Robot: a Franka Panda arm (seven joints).
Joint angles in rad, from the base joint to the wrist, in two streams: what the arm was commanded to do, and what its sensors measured. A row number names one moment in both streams.
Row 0, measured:
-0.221, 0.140, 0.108, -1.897, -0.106, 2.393, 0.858
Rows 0 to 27, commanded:
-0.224, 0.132, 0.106, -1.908, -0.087, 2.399, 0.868
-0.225, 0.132, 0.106, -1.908, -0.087, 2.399, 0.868
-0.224, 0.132, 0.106, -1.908, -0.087, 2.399, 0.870
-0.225, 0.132, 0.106, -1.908, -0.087, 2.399, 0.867
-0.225, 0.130, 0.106, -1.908, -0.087, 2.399, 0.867
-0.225, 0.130, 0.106, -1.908, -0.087, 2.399, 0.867
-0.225, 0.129, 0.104, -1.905, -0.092, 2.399, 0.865
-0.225, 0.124, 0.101, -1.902, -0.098, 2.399, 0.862
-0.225, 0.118, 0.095, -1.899, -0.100, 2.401, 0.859
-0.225, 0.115, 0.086, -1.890, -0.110, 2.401, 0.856
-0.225, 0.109, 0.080, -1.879, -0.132, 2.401, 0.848
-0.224, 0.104, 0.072, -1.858, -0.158, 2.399, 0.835
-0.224, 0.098, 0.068, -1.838, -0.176, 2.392, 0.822
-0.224, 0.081, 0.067, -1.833, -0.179, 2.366, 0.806
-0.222, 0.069, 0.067, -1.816, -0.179, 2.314, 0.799
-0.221, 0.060, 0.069, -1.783, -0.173, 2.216, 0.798
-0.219, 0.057, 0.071, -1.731, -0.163, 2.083, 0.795
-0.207, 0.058, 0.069, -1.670, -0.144, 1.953, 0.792
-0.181, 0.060, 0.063, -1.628, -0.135, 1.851, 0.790
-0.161, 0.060, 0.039, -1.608, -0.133, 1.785, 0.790
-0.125, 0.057, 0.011, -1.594, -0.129, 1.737, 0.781
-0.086, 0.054, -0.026, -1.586, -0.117, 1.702, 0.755
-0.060, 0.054, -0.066, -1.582, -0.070, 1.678, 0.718
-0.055, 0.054, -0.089, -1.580, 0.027, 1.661, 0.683
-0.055, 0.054, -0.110, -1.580, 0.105, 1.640, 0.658
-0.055, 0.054, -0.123, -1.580, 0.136, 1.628, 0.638
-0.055, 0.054, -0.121, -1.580, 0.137, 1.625, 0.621
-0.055, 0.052, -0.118, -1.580, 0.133, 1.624, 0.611
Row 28, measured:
-0.068, 0.042, -0.095, -1.604, 0.089, 1.660, 0.668
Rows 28 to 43, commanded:
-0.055, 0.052, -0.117, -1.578, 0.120, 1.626, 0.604
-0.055, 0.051, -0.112, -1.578, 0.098, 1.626, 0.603
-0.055, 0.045, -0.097, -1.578, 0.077, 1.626, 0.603
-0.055, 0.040, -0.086, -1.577, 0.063, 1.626, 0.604
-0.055, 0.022, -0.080, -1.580, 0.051, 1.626, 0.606
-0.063, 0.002, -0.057, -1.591, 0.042, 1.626, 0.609
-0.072, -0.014, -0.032, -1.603, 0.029, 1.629, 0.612
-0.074, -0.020, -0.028, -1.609, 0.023, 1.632, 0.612
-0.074, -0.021, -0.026, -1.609, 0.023, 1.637, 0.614
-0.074, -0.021, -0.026, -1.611, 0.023, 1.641, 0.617
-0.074, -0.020, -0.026, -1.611, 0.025, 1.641, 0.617
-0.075, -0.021, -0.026, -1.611, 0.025, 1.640, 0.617
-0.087, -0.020, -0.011, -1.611, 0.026, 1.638, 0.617
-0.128, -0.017, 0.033, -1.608, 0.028, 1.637, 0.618
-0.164, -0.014, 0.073, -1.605, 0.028, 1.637, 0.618
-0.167, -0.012, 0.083, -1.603, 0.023, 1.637, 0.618
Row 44, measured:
-0.094, -0.009, -0.006, -1.602, 0.039, 1.651, 0.612
